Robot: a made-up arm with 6 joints. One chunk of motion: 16 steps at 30 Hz.
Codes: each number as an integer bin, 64 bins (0 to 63) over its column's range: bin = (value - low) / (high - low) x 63, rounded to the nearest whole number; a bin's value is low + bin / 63 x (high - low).
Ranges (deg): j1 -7..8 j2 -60..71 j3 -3..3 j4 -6..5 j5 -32..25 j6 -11..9
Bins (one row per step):
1: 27 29 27 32 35 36
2: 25 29 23 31 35 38
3: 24 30 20 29 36 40
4: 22 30 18 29 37 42
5: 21 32 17 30 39 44
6: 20 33 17 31 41 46
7: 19 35 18 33 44 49
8: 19 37 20 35 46 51
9: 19 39 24 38 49 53
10: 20 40 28 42 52 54
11: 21 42 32 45 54 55
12: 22 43 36 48 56 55
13: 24 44 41 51 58 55
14: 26 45 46 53 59 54
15: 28 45 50 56 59 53
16: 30 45 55 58 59 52
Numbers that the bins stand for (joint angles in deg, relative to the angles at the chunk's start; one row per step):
1: -0.57 0.30 -0.43 -0.41 -0.33 0.43
2: -1.05 0.30 -0.81 -0.59 -0.33 1.06
3: -1.29 2.38 -1.10 -0.94 0.57 1.70
4: -1.76 2.38 -1.29 -0.94 1.48 2.33
5: -2.00 6.54 -1.38 -0.76 3.29 2.97
6: -2.24 8.62 -1.38 -0.59 5.10 3.60
7: -2.48 12.78 -1.29 -0.24 7.81 4.56
8: -2.48 16.94 -1.10 0.11 9.62 5.19
9: -2.48 21.10 -0.71 0.63 12.33 5.83
10: -2.24 23.17 -0.33 1.33 15.05 6.14
11: -2.00 27.33 0.05 1.86 16.86 6.46
12: -1.76 29.41 0.43 2.38 18.67 6.46
13: -1.29 31.49 0.90 2.90 20.48 6.46
14: -0.81 33.57 1.38 3.25 21.38 6.14
15: -0.33 33.57 1.76 3.78 21.38 5.83
16: 0.14 33.57 2.24 4.13 21.38 5.51

